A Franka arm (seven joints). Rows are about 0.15 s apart.
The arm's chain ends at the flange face. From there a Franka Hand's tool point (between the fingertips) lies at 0.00 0.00 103.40 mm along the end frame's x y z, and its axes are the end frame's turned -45 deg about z.
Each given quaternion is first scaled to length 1.
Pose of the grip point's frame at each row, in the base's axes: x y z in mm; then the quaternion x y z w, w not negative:
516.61 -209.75 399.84 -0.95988 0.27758 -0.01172 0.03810
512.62 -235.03 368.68 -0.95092 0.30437 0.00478 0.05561
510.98 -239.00 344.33 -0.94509 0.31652 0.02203 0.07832
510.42 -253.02 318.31 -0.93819 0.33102 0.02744 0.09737
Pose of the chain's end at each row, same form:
512.10 -216.64 502.91 -0.78058 0.62378 0.00375 0.03968
510.06 -246.27 471.44 -0.76206 0.64510 0.02570 0.04955
510.16 -255.75 446.36 -0.75202 0.65410 0.05032 0.06393
509.08 -273.79 419.59 -0.74010 0.66485 0.06261 0.07946

